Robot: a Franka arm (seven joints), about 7 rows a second.
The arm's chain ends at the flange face. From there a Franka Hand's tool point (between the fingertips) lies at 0.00 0.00 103.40 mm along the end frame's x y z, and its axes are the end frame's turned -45 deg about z.
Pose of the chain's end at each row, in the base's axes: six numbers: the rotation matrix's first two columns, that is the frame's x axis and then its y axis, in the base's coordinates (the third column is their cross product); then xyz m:
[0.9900 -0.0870 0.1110 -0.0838 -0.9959 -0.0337 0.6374 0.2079 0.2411]
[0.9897 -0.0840 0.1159 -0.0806 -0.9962 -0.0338 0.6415 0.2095 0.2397]
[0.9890 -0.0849 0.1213 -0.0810 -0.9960 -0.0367 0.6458 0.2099 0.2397]
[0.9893 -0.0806 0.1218 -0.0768 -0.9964 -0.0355 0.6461 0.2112 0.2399]
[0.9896 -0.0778 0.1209 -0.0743 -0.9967 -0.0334 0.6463 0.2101 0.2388]
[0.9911 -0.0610 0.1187 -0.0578 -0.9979 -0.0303 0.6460 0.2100 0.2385]
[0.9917 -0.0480 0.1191 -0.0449 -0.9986 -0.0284 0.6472 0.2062 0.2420]
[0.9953 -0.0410 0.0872 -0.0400 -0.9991 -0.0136 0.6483 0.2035 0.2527]
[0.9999 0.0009 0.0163 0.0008 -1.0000 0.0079 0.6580 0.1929 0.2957]
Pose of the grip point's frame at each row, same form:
[0.7593 0.6427 0.1023 0.6408 -0.7657 0.0547 0.6491 0.2104 0.1384]
[0.7568 0.6450 0.1059 0.6428 -0.7638 0.0581 0.6537 0.2120 0.1371]
[0.7566 0.6442 0.1117 0.6421 -0.7643 0.0598 0.6586 0.2126 0.1371]
[0.7538 0.6476 0.1112 0.6452 -0.7616 0.0610 0.6589 0.2139 0.1373]
[0.7523 0.6498 0.1091 0.6472 -0.7598 0.0619 0.6590 0.2126 0.1362]
[0.7417 0.6625 0.1054 0.6599 -0.7488 0.0625 0.6584 0.2124 0.1359]
[0.7330 0.6722 0.1043 0.6695 -0.7401 0.0641 0.6596 0.2086 0.1394]
[0.7321 0.6775 0.0713 0.6755 -0.7355 0.0520 0.6574 0.2045 0.1497]
[0.7065 0.7077 0.0059 0.7076 -0.7065 0.0171 0.6597 0.1921 0.1923]

